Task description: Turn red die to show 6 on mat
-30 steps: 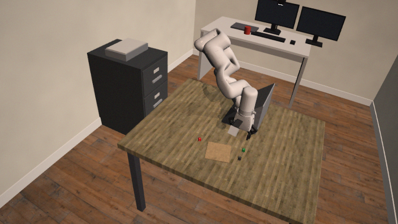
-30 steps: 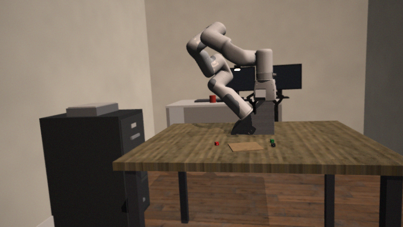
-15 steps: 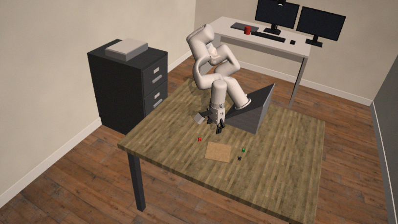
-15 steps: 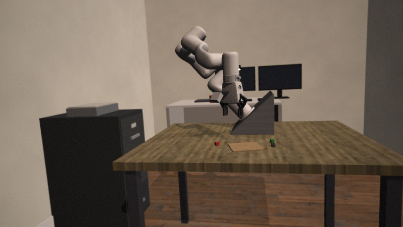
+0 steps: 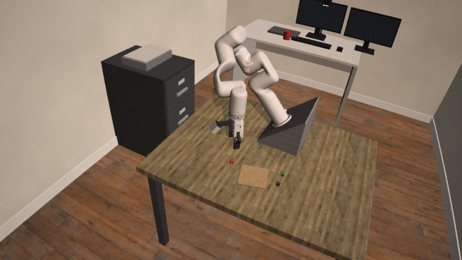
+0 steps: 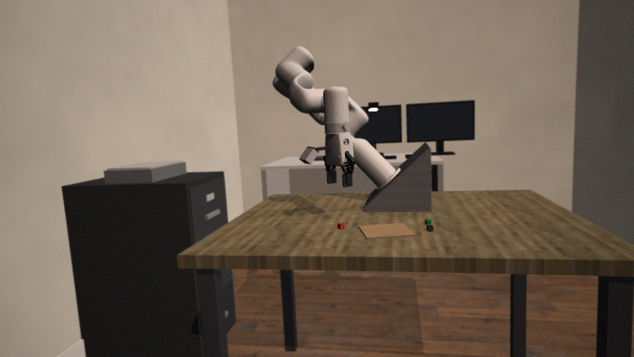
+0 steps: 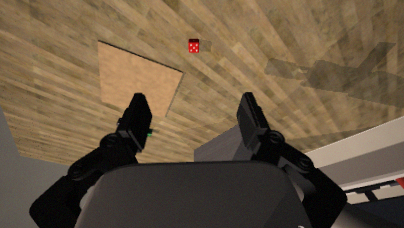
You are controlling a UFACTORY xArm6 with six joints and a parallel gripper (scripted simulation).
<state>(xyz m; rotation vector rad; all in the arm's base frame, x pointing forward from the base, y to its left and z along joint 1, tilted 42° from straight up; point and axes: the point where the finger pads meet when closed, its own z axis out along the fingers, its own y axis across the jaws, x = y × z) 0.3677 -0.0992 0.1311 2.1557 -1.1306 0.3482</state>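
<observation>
The red die is 140 mm below my hand. The rest, counted from my hand: tan mat (40 mm ahead, 140 mm to the left, 150 mm below); black die (40 mm ahead, 260 mm to the left, 140 mm below); green die (30 mm behind, 270 mm to the left, 140 mm below).
</observation>
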